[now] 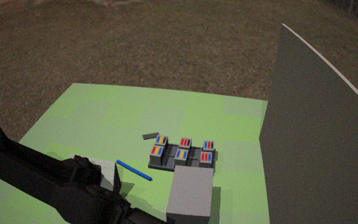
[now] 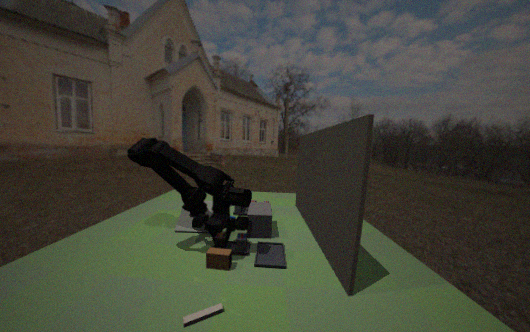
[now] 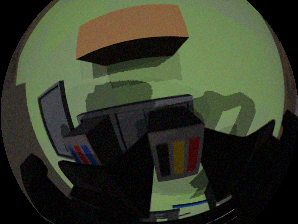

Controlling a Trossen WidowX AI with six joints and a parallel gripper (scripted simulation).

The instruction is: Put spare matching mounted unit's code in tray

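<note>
My gripper tip is 170 mm short of the dark tray, 30 mm to the left of it and 10 mm above it. From my gripper tip the other things lie so: brown box: 90 mm to the right, 10 mm ahead, 10 mm above; white bar: 250 mm to the right, 10 mm below, 10 mm ahead; grey box: 160 mm to the left, 140 mm ahead, 30 mm above.
</note>
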